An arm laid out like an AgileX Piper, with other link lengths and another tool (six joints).
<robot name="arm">
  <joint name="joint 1" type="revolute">
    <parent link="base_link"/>
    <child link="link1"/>
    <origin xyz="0 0 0.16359" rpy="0 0 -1.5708"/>
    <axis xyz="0 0 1"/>
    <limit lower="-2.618" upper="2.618"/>
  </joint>
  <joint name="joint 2" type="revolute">
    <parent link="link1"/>
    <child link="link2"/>
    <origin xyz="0 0 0" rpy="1.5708 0 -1.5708"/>
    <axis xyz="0 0 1"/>
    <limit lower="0" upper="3.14"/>
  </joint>
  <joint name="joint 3" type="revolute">
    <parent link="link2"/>
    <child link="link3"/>
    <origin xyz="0.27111 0.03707 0" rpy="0 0 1.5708"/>
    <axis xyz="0 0 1"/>
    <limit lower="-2.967" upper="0"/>
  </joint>
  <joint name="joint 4" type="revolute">
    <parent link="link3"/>
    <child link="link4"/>
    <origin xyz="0.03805 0.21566 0" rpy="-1.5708 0 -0.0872"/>
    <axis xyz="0 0 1"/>
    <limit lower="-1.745" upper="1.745"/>
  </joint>
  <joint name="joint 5" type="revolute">
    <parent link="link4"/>
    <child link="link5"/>
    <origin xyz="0 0 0" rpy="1.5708 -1.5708 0"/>
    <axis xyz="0 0 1"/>
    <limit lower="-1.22" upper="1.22"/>
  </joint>
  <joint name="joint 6" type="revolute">
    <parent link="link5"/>
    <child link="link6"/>
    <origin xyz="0.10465 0 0" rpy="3.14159 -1.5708 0"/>
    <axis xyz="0 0 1"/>
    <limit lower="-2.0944" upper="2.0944"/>
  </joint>
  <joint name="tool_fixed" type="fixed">
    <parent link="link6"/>
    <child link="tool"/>
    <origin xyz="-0.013 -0.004 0.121" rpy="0 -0.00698 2.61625"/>
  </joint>
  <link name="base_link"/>
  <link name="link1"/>
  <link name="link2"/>
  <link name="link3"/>
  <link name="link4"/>
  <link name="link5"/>
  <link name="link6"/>
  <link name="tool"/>
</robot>
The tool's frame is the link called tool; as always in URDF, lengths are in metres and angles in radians.
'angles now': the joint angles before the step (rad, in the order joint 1, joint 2, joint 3, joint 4, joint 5, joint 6). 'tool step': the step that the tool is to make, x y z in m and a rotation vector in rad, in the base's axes. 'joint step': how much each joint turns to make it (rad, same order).
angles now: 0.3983 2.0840 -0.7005 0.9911 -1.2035 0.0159
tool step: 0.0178 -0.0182 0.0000 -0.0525 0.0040 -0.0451
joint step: -0.0609 0.0532 -0.0930 -0.0002 -0.0001 -0.0799
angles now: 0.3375 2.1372 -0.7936 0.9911 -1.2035 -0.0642
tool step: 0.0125 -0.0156 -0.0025 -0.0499 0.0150 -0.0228
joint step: -0.0515 0.0445 -0.0619 -0.0190 -0.0001 -0.0606
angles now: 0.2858 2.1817 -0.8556 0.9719 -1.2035 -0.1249
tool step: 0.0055 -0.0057 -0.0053 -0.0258 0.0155 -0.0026
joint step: -0.0207 0.0306 -0.0261 -0.0153 -0.0012 -0.0237
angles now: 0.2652 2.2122 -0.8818 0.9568 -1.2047 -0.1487
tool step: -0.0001 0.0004 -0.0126 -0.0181 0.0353 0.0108
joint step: -0.0023 0.0323 -0.0006 -0.0119 0.0010 -0.0086
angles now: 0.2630 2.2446 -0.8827 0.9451 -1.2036 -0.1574
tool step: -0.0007 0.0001 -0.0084 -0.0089 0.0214 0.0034
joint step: -0.0001 0.0215 -0.0010 -0.0030 -0.0001 -0.0034
